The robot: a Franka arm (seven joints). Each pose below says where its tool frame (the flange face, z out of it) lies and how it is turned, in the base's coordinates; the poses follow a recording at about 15 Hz.
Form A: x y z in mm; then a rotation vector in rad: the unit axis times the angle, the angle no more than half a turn.
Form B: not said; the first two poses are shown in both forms.
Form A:
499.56 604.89 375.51 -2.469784 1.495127 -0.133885
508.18 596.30 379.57 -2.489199 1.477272 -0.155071
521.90 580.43 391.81 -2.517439 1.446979 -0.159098
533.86 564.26 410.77 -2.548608 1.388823 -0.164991
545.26 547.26 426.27 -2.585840 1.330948 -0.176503
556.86 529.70 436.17 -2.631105 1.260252 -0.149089
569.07 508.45 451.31 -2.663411 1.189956 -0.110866
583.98 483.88 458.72 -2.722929 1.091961 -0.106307
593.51 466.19 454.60 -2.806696 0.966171 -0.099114
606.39 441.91 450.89 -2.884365 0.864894 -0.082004
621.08 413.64 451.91 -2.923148 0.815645 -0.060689
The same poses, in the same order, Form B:
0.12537 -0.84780 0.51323 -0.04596 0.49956 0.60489 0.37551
0.12115 -0.85240 0.50588 -0.05310 0.50818 0.59630 0.37957
0.11652 -0.85979 0.49419 -0.05434 0.52190 0.58043 0.39181
0.11696 -0.87066 0.47445 -0.05636 0.53386 0.56426 0.41077
0.11374 -0.88174 0.45384 -0.06019 0.54526 0.54726 0.42627
0.10999 -0.89524 0.42880 -0.05073 0.55686 0.52970 0.43617
0.11094 -0.90673 0.40511 -0.03774 0.56907 0.50845 0.45131
0.10279 -0.92263 0.37000 -0.03602 0.58398 0.48388 0.45872
0.08570 -0.94154 0.32411 -0.03325 0.59351 0.46619 0.45460
0.06457 -0.95551 0.28652 -0.02717 0.60639 0.44191 0.45089
0.05306 -0.96166 0.26833 -0.01997 0.62108 0.41364 0.45191

